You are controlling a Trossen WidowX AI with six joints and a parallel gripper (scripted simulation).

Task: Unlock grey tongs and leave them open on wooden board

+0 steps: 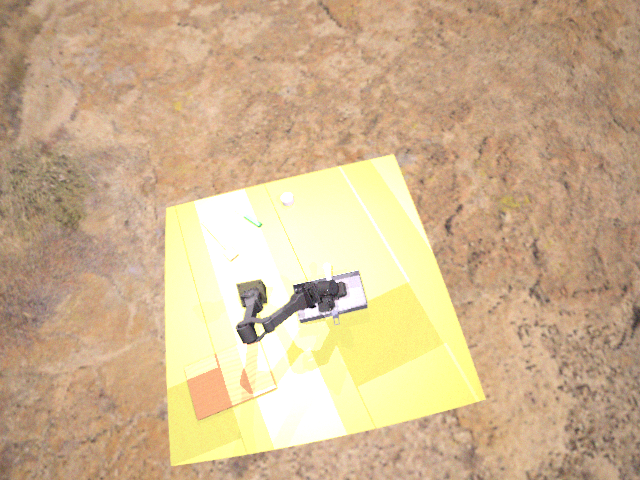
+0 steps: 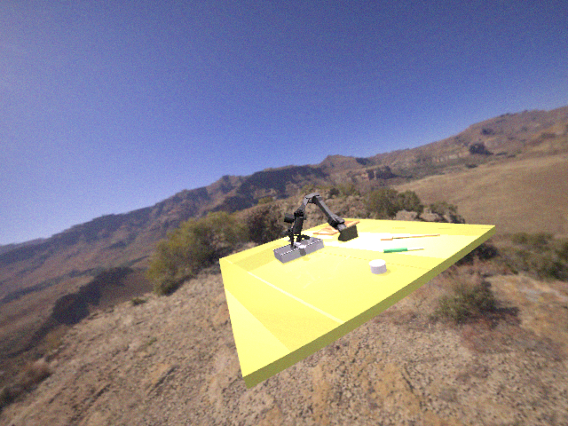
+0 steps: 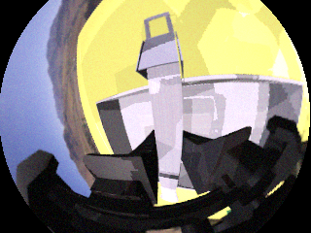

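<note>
Right now the grey roasting tin is 2 cm behind my gripper tip, 3 cm to the left of it and 1 cm below it. Round my gripper tip: wooden board 53 cm behind, 21 cm to the right, 3 cm below; white puck 10 cm behind, 61 cm to the left, 2 cm below.
</note>
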